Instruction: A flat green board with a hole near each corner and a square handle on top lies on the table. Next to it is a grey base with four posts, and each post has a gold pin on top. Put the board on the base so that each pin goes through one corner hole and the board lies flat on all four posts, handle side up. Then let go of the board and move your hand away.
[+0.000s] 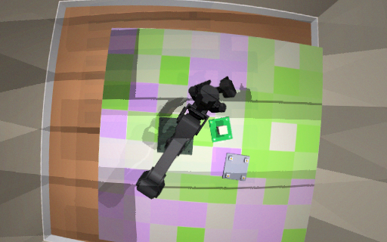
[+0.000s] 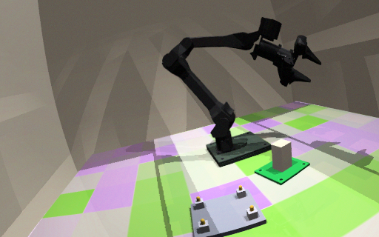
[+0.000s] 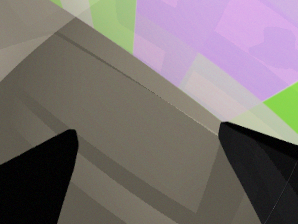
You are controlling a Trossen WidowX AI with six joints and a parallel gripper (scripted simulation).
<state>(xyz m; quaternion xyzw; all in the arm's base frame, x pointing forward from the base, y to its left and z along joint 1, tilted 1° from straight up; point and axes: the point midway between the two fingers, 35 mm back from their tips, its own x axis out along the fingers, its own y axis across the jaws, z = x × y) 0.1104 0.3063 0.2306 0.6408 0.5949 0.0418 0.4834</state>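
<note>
My gripper tip is now 90 mm short of the green board, 200 mm to the left of it and 210 mm above it. From my gripper tip the other things lie so: grey base 230 mm ahead, 380 mm to the right, 230 mm below.
</note>
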